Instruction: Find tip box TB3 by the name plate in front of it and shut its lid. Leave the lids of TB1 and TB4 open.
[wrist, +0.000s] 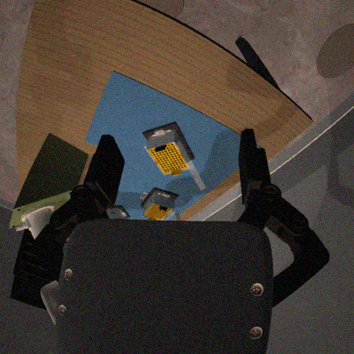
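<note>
One tip box (170, 157) with a yellow tip rack stands near the middle of the blue mat (115, 105), its grey lid (172, 132) raised. A second tip box (158, 212) with a yellow rack and raised lid (161, 196) is lower in the view, partly cut off by the gripper body. A grey item (119, 212), partly hidden, lies left of it; I cannot tell whether it is a tip box. No lettering is legible, so I cannot tell which box is TB3. My gripper (176, 144) is open and empty, high above the mat, its fingers left and right of the first box.
A pale strip (196, 175) lies beside the first box. A dark green panel (52, 162) and a white fitting (39, 220) on a light green board are at the left. The wooden table (65, 65) has a curved edge; a pale-edged ledge runs along the right.
</note>
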